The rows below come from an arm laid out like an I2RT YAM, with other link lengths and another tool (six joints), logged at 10 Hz.
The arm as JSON. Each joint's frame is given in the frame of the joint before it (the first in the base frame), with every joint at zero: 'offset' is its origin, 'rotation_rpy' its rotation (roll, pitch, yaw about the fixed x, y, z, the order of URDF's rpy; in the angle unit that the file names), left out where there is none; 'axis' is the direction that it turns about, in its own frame. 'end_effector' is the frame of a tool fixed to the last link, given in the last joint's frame.
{
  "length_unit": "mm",
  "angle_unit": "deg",
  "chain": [
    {
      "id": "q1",
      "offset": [
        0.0,
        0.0,
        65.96
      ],
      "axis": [
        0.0,
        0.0,
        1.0
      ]
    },
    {
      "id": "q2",
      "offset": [
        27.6,
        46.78,
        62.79
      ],
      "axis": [
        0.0,
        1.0,
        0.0
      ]
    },
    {
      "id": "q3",
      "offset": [
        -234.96,
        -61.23,
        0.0
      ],
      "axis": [
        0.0,
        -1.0,
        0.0
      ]
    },
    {
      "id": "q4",
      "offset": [
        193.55,
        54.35,
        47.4
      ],
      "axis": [
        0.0,
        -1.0,
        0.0
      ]
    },
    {
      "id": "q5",
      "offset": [
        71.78,
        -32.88,
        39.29
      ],
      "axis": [
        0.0,
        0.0,
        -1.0
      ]
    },
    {
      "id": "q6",
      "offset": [
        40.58,
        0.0,
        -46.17
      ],
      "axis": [
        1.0,
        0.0,
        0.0
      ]
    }
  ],
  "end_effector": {
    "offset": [
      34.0,
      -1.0,
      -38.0
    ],
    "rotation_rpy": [
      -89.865,
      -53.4,
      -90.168
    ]
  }
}
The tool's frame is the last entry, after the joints.
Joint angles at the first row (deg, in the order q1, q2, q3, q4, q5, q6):
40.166 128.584 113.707 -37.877 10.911 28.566
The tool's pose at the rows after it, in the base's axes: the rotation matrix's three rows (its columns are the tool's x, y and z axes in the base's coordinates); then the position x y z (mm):
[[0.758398, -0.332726, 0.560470], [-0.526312, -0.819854, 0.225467], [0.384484, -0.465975, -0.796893]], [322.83, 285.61, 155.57]
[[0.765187, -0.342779, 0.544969], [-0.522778, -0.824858, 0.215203], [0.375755, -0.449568, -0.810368]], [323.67, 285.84, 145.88]
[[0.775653, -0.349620, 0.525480], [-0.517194, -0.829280, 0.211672], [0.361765, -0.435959, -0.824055]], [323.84, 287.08, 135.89]
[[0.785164, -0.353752, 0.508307], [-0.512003, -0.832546, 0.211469], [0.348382, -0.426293, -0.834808]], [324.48, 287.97, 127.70]
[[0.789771, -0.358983, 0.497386], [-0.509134, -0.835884, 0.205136], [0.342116, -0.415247, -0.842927]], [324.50, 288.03, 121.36]
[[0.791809, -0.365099, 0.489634], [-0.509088, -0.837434, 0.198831], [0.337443, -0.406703, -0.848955]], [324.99, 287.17, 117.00]
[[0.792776, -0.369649, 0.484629], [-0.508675, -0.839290, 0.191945], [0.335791, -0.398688, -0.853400]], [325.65, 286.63, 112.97]
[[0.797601, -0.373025, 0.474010], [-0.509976, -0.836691, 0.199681], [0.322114, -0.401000, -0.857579]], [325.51, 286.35, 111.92]
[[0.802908, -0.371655, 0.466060], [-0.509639, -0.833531, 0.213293], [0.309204, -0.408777, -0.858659]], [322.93, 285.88, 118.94]
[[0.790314, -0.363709, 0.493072], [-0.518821, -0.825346, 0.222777], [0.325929, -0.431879, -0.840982]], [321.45, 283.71, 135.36]
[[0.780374, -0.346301, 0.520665], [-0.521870, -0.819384, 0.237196], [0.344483, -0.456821, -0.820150]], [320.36, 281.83, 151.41]
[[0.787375, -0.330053, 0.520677], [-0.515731, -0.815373, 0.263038], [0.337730, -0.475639, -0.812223]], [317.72, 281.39, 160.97]
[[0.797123, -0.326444, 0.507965], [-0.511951, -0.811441, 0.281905], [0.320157, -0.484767, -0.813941]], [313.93, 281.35, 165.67]
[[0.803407, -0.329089, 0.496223], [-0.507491, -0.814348, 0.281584], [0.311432, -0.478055, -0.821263]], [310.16, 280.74, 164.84]
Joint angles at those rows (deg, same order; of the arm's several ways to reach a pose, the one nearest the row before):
40.166 129.920 113.511 -37.881 10.815 28.606
40.078 131.320 113.536 -37.825 10.640 28.714
40.079 132.818 113.639 -37.707 10.067 28.828
39.995 134.150 113.902 -37.613 9.389 28.817
39.972 135.051 113.903 -37.571 9.251 28.858
39.825 135.663 113.902 -37.616 9.167 28.905
39.727 136.286 113.996 -37.617 9.239 28.905
39.553 136.434 113.993 -37.725 8.413 29.068
39.551 135.362 113.992 -38.700 7.512 29.223
39.552 132.582 113.305 -38.934 8.084 29.268
39.552 129.998 112.858 -38.936 8.458 28.831
39.557 128.430 112.588 -39.189 7.309 28.446
39.638 127.490 112.257 -39.758 6.049 28.631
39.836 127.046 111.415 -40.055 5.743 28.780

